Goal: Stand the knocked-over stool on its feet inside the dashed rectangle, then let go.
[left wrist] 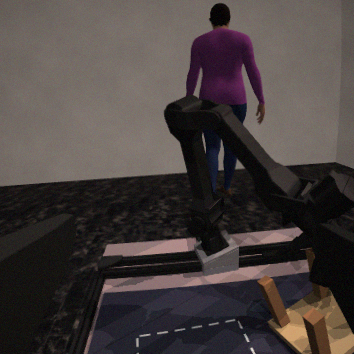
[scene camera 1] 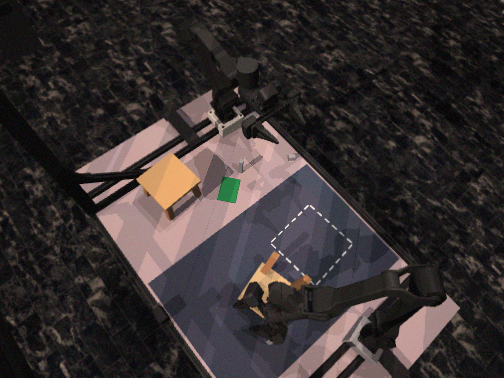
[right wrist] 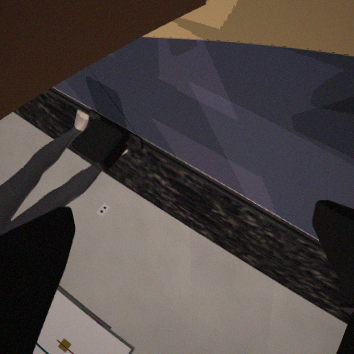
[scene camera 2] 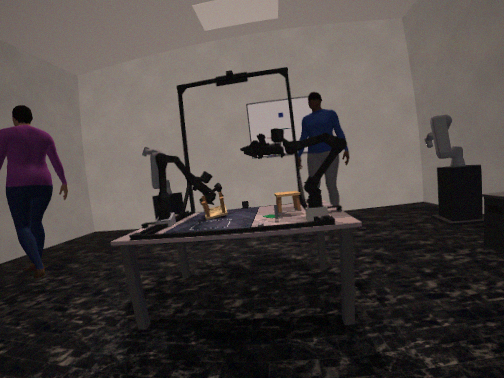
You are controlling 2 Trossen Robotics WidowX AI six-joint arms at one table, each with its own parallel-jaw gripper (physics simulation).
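Frame: origin at the left arm's base, x ahead, y left, z up, level; metres.
Seen in the pictures: left gripper, fingertip midpoint: (left wrist: pixel 197 231) (scene camera 1: pixel 291 133) (scene camera 2: pixel 242 151); right gripper, fingertip midpoint: (scene camera 1: pixel 241 317) (right wrist: pixel 196 215) (scene camera 2: pixel 218 200); left arm's base, link origin: (scene camera 1: pixel 225 114) (scene camera 2: pixel 315 207); right arm's base, link origin: (left wrist: pixel 214 244) (scene camera 1: pixel 370 338) (scene camera 2: pixel 164 216).
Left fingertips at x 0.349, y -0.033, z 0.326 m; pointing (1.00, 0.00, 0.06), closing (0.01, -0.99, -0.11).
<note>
Offsets run from my left fingertips to a thing's top centre. "pt": to the spot under its first point.
The knocked-over stool (scene camera 1: pixel 262 279) (scene camera 2: pixel 214 213) (left wrist: pixel 305 333) lies upside down on the dark mat with its seat down and its brown legs up. It is just outside the lower-left edge of the dashed rectangle (scene camera 1: pixel 289 224) (left wrist: pixel 186 329). My right gripper (scene camera 1: pixel 262 313) (scene camera 2: pixel 214 190) (right wrist: pixel 196 215) is open and empty, low over the stool's near side; the seat and one leg fill the top of the right wrist view. My left gripper (scene camera 1: pixel 282 121) (scene camera 2: pixel 247 150) is open and empty, held high over the far end of the table.
A second stool {0.206 m back, 0.295 m right, 0.271 m down} (scene camera 1: pixel 168 180) (scene camera 2: pixel 287 200) stands upright on the pale part of the table. A green square {pt 0.101 m back, 0.124 m right, 0.382 m down} (scene camera 1: pixel 229 190) and a small grey block {0.142 m back, 0.046 m right, 0.307 m down} (scene camera 1: pixel 241 165) lie near it. One person walks behind each end of the table.
</note>
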